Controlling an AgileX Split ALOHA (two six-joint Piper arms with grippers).
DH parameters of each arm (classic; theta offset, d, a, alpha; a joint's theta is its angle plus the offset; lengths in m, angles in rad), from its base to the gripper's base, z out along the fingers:
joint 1: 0 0.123 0 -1.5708
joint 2: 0.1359 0 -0.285 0
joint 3: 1.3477 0 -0.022 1.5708
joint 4: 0 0.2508 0 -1.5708
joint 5: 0 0 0.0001 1.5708
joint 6: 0 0.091 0 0
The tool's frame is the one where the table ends.
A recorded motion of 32 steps. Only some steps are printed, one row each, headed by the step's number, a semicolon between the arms.
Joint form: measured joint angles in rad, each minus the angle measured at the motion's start. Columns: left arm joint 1, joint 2, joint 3, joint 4, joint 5, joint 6; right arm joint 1, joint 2, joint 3, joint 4, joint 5, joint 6.
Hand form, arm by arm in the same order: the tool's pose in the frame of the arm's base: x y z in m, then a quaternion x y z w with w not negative. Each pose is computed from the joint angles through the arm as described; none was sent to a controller.
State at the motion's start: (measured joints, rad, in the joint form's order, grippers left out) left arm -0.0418 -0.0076 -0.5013 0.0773 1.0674 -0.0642; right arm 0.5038 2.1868 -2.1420 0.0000 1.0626 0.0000
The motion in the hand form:
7: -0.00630 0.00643 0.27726 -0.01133 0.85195 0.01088 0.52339; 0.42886 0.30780 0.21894 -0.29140 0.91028 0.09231 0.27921
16: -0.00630 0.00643 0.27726 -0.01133 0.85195 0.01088 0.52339; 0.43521 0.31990 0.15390 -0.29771 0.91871 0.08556 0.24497
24: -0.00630 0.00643 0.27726 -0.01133 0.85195 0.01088 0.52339; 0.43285 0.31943 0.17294 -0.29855 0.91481 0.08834 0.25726
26: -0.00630 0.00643 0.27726 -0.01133 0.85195 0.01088 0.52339; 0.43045 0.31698 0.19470 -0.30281 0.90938 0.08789 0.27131
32: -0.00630 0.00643 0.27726 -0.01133 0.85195 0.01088 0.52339; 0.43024 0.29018 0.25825 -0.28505 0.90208 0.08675 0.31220
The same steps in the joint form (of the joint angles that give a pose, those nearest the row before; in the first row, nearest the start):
7: 0.0000 0.0000 0.0000 0.0000 0.0000 0.0000; 0.1180 0.1585 -0.0144 0.0054 -0.1904 0.0000
16: 0.0000 0.0000 0.0000 0.0000 0.0000 0.0000; 0.1286 0.2851 -0.0144 0.0117 -0.2450 0.0000
24: 0.0000 0.0000 0.0000 0.0000 0.0000 0.0000; 0.1309 0.2493 -0.0153 0.0082 -0.2343 0.0000
26: 0.0000 0.0000 0.0000 0.0000 0.0000 0.0000; 0.1309 0.2089 -0.0182 0.0000 -0.2185 -0.0081
32: 0.0000 0.0000 0.0000 0.0000 0.0000 0.0000; 0.0915 0.0872 -0.0239 -0.0144 -0.1725 -0.0116

